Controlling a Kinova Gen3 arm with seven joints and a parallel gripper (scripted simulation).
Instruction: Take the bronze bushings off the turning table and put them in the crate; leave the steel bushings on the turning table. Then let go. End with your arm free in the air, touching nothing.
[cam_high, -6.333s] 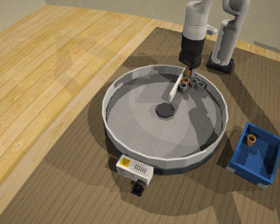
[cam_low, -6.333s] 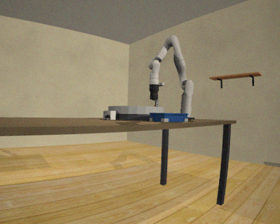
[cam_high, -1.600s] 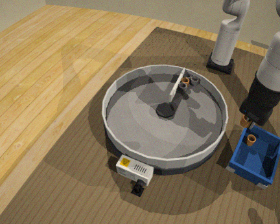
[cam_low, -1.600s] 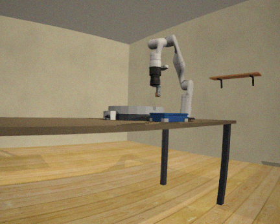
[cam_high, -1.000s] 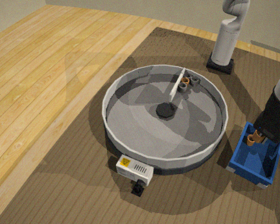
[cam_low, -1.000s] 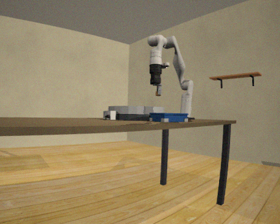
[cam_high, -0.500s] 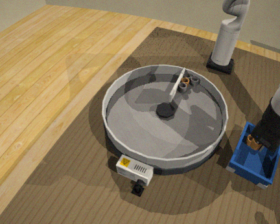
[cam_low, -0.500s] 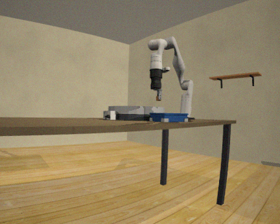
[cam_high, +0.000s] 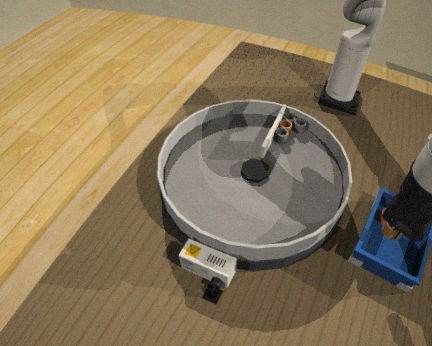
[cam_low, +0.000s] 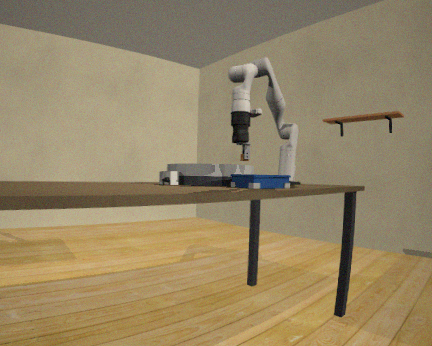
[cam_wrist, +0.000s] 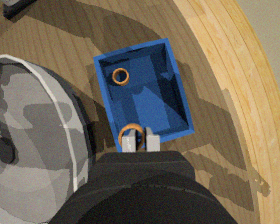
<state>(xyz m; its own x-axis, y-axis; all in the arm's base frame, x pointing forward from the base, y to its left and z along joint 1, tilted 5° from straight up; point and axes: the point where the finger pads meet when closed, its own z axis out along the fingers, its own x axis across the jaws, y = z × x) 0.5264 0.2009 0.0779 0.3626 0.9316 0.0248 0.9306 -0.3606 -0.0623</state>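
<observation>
My hand is 6 cm past the blue crate, 3 cm to the right of it and 10 cm above it. Round my hand: turning table: 7 cm behind, 31 cm to the right, 7 cm below.
</observation>
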